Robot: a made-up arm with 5 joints. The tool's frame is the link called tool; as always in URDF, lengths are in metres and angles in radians.
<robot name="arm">
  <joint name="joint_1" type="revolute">
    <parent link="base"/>
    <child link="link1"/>
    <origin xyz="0 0 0.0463" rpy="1.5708 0 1.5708"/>
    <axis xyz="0 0 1"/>
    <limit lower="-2.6" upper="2.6" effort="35" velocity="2.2"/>
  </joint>
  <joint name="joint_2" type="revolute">
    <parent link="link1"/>
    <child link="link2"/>
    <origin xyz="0.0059 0.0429 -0.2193" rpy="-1.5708 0 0"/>
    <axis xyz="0 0 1"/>
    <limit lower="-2.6" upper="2.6" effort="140" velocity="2.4"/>
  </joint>
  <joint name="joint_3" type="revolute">
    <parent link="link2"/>
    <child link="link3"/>
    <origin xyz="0.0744 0.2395 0.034" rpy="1.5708 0 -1.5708"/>
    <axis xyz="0 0 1"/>
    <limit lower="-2.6" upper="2.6" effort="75" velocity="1.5"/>
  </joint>
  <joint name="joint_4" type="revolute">
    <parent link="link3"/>
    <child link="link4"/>
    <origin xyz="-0.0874 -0.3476 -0.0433" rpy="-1.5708 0 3.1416"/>
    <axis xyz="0 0 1"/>
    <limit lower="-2.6" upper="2.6" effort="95" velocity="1.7"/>
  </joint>
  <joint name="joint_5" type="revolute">
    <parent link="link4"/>
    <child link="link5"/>
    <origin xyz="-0.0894 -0.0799 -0.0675" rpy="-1.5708 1.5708 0"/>
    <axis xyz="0 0 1"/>
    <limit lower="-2.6" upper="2.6" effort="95" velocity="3"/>
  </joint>
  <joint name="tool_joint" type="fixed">
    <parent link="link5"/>
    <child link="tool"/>
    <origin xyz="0.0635 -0.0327 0.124" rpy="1.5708 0 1.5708"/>
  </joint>
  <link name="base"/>
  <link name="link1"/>
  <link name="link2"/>
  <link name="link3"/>
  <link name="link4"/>
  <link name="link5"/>
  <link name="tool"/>
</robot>
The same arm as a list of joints. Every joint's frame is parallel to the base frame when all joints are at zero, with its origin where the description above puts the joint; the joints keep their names.
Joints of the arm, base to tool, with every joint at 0 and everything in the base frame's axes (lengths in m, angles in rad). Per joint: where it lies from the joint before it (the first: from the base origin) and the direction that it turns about. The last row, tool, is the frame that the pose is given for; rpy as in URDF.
joint_1: axis +x origin 0 0 0.0463
joint_2: axis +z origin -0.2193 0.0059 0.0429
joint_3: axis -y origin -0.2395 0.0744 0.034
joint_4: axis -z origin -0.0874 0.0433 -0.3476
joint_5: axis +y origin 0.0894 -0.0799 0.0675
tool: origin -0.0327 0.124 0.0635 rpy 0 0 0
Joint limits (rad, base to tool): -2.6..2.6 -2.6..2.6 -2.6..2.6 -2.6..2.6 -2.6..2.6

